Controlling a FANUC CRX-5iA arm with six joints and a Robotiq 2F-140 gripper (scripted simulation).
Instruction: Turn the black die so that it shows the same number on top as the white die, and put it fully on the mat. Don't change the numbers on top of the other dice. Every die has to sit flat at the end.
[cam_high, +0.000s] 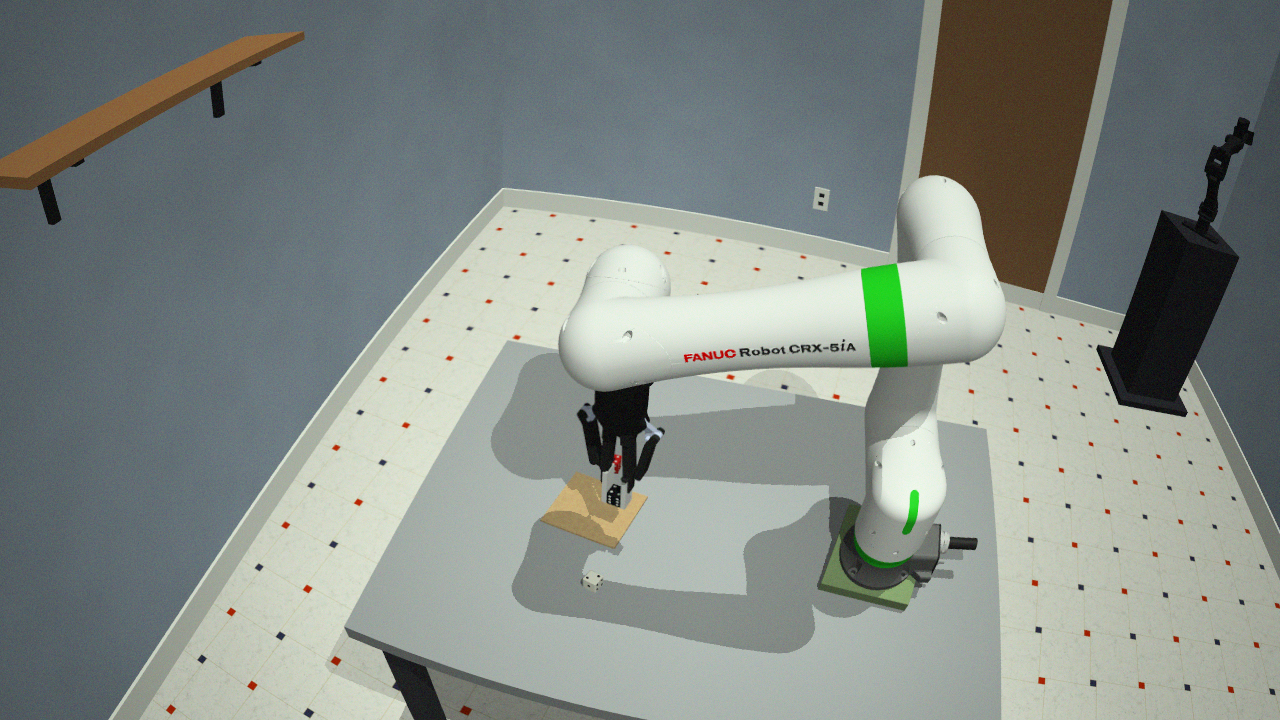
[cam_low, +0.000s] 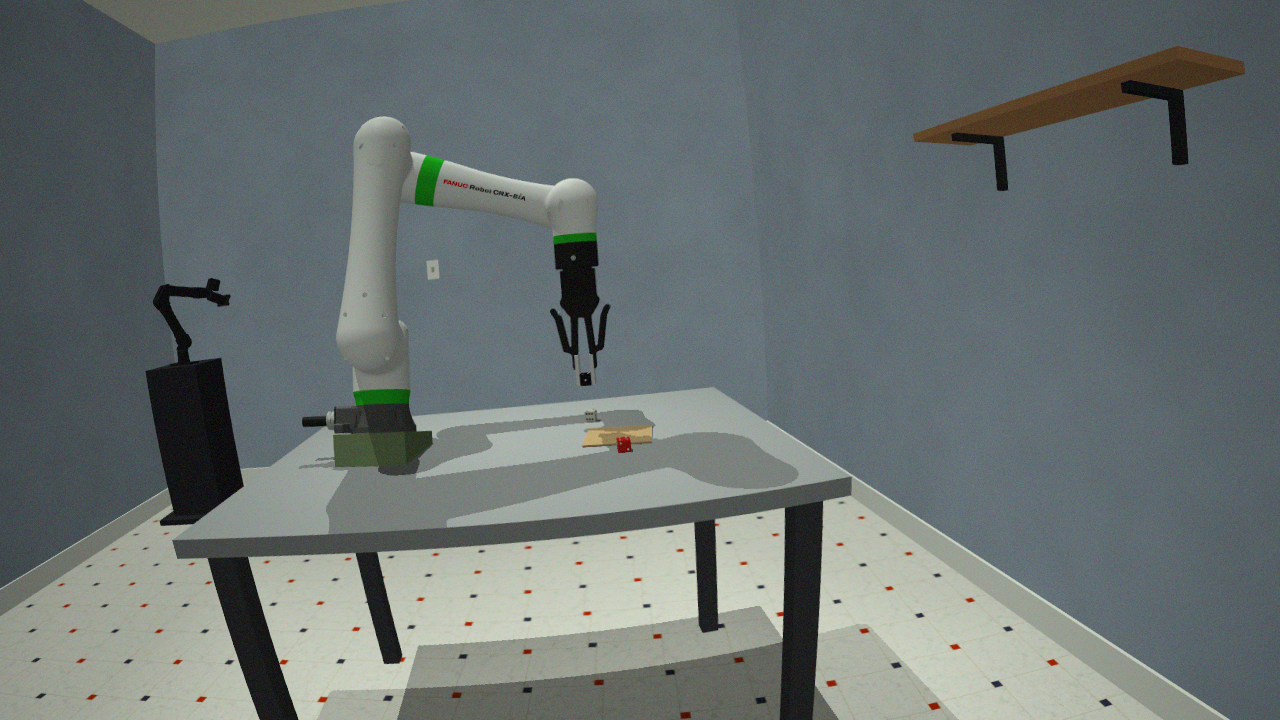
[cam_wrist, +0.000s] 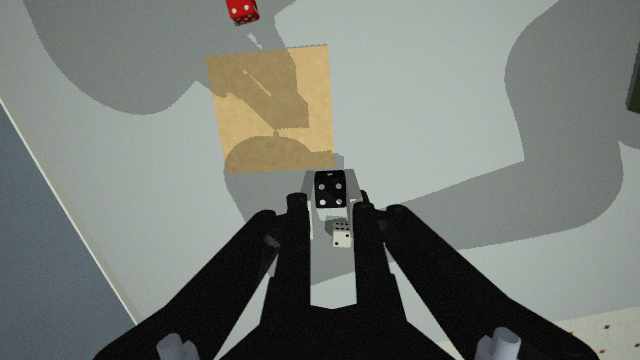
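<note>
Now: hand 5 cm short of the tan mat, 7 cm to the left of it and 14 cm above it. Also, from my hand: black die 2 cm below; then white die 1 cm ahead, 11 cm to the left, 13 cm below; then red die 4 cm ahead, 18 cm to the right, 13 cm below.
</note>
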